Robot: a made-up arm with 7 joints. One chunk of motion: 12 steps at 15 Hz.
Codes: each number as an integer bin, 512 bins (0 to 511) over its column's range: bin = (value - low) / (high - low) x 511, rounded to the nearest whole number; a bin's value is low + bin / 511 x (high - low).
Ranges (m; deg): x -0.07..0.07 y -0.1..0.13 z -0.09..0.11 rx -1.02..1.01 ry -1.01..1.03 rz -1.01..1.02
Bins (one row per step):
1: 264 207 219 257 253 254
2: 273 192 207 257 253 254
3: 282 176 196 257 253 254
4: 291 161 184 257 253 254
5: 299 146 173 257 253 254
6: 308 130 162 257 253 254
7: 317 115 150 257 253 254
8: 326 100 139 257 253 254
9: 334 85 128 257 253 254
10: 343 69 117 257 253 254
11: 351 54 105 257 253 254
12: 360 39 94 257 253 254
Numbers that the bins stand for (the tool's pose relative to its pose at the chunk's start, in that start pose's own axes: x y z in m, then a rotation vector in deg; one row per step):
1: 0.0023 -0.0068 -0.0043 0.00 0.00 0.00
2: 0.0048 -0.0136 -0.0090 0.00 0.00 0.00
3: 0.0073 -0.0208 -0.0133 0.00 0.00 0.00
4: 0.0097 -0.0275 -0.0180 0.00 0.00 0.00
5: 0.0119 -0.0343 -0.0223 0.00 0.00 0.00
6: 0.0144 -0.0415 -0.0266 0.00 0.00 0.00
7: 0.0168 -0.0482 -0.0313 0.00 0.00 0.00
8: 0.0193 -0.0550 -0.0356 0.00 0.00 0.00
9: 0.0215 -0.0617 -0.0399 0.00 0.00 0.00
10: 0.0240 -0.0689 -0.0442 0.00 0.00 0.00
11: 0.0262 -0.0757 -0.0489 0.00 0.00 0.00
12: 0.0286 -0.0824 -0.0532 0.00 0.00 0.00

